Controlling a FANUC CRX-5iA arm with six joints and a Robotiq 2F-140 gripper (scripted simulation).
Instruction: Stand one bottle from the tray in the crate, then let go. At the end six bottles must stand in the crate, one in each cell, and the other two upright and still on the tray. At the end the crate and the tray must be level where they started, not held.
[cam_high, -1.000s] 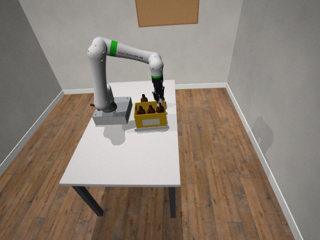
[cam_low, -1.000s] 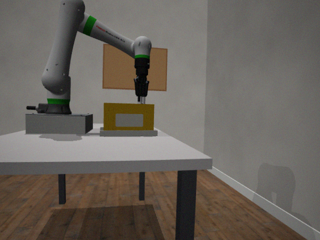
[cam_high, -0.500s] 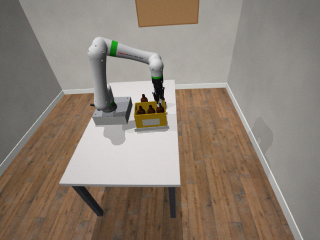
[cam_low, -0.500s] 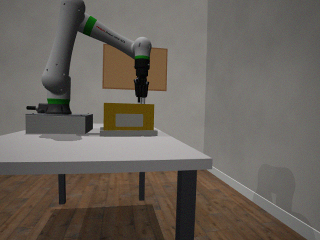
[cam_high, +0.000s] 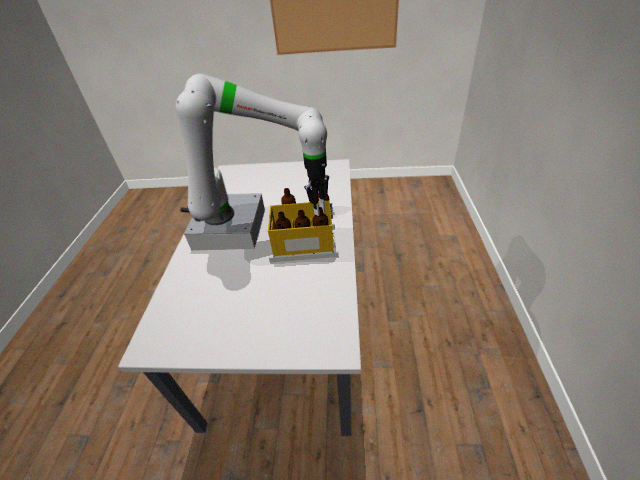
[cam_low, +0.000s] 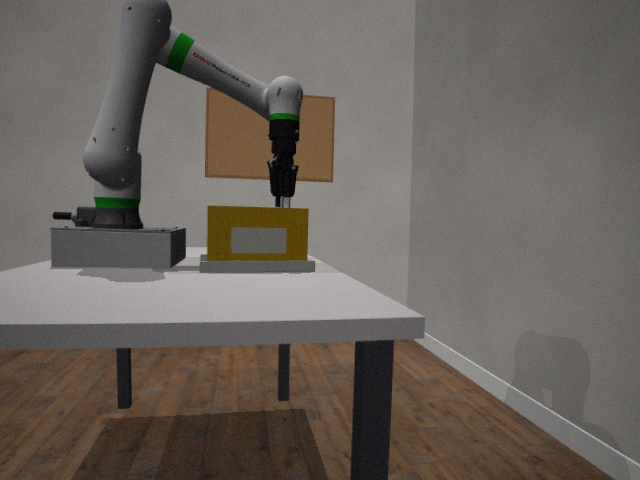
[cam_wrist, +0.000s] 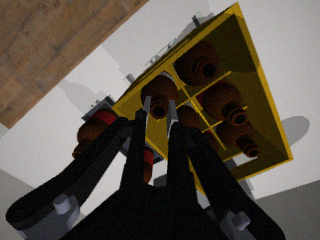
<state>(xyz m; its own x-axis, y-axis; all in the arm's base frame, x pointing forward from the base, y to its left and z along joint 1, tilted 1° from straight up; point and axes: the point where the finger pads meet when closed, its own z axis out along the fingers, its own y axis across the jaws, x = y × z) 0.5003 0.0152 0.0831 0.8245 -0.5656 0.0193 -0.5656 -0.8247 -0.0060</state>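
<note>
My gripper is now 80 mm past the yellow crate, 60 mm to the left of it and 100 mm above it. Also, from my hand: grey tray (110 mm behind, 170 mm to the left, 170 mm below).
</note>
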